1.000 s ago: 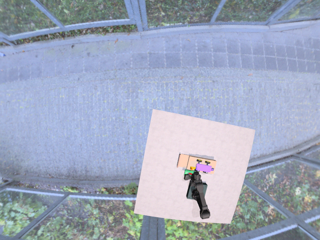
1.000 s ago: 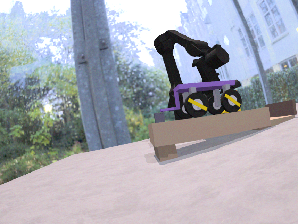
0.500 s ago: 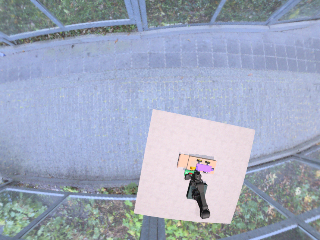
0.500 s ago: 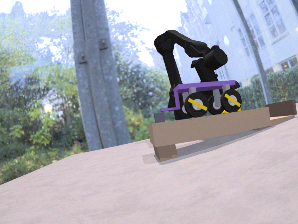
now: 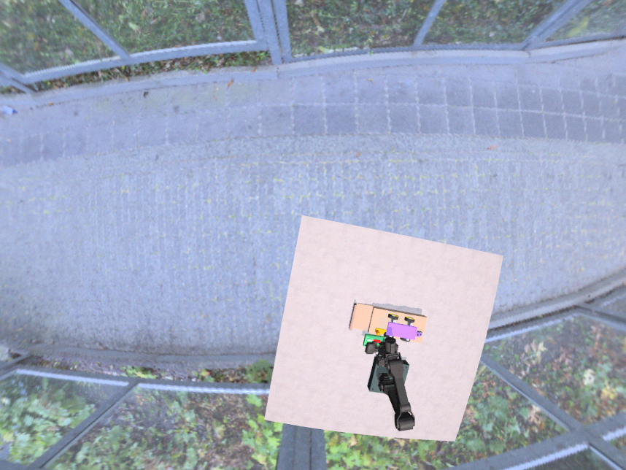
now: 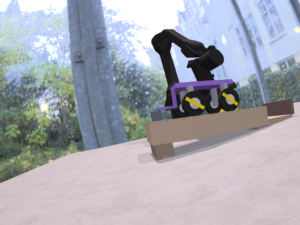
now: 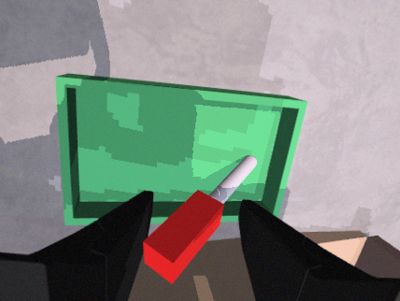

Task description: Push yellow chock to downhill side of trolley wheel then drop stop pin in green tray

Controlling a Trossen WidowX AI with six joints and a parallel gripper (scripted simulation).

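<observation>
Right now the green tray is 10 mm behind my gripper tip and 50 mm below it. Round my gripper tip: red-headed stop pin (10 mm to the left, 10 mm below); then tan ramp (110 mm ahead, 120 mm to the right); then purple trolley (110 mm ahead, 110 mm to the right, 70 mm above).
</observation>
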